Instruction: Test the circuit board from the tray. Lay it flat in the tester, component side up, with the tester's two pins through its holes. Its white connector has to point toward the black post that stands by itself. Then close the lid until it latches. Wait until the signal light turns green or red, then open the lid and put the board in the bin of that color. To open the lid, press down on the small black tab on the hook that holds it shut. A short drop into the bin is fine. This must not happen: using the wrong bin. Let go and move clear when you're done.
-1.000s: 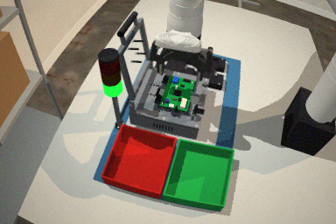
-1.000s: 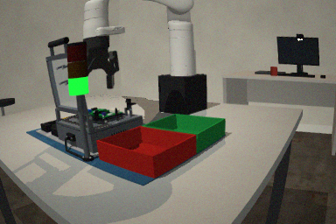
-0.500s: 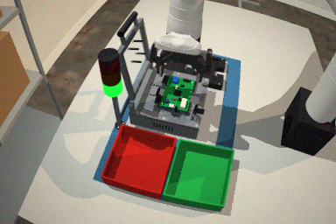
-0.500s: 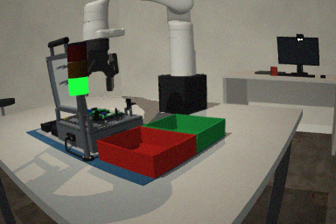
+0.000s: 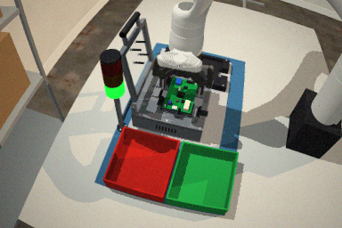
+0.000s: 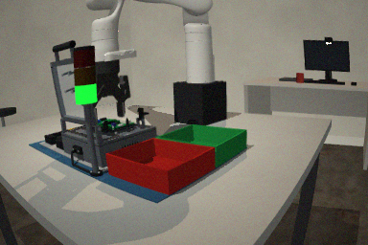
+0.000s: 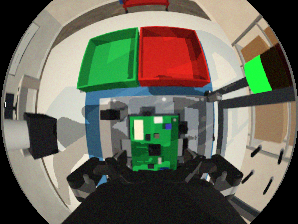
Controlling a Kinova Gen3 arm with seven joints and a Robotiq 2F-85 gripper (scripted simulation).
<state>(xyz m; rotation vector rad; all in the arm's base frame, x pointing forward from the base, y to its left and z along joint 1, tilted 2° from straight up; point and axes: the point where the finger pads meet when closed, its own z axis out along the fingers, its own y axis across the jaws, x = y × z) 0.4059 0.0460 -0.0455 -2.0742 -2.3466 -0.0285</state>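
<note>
Right now the green circuit board is 10 mm to the left of my hand and 10 mm below it. Round my hand: tester lid: 110 mm ahead, 100 mm above, 20 mm to the left; green bin: 190 mm to the left, 130 mm behind, 70 mm below; red bin: 210 mm to the left, 70 mm below, 20 mm ahead.
</note>
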